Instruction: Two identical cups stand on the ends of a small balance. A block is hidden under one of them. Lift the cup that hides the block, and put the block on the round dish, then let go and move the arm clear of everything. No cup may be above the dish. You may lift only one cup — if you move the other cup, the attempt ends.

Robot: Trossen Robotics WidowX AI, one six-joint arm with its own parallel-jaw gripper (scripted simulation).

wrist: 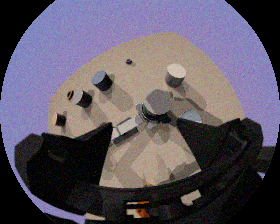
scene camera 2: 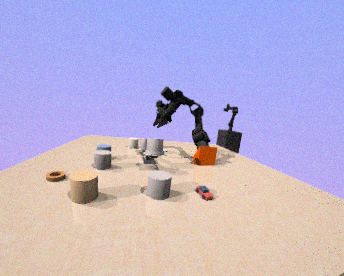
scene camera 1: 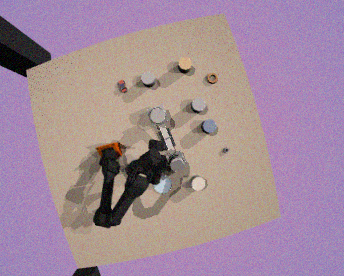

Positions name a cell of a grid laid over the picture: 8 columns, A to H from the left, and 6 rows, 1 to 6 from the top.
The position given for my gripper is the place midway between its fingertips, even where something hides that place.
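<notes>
You'd find my gripper (wrist: E4) open, and it's holding nothing. There's a tan cup (scene camera 2: B5) that I can see as well.
</notes>
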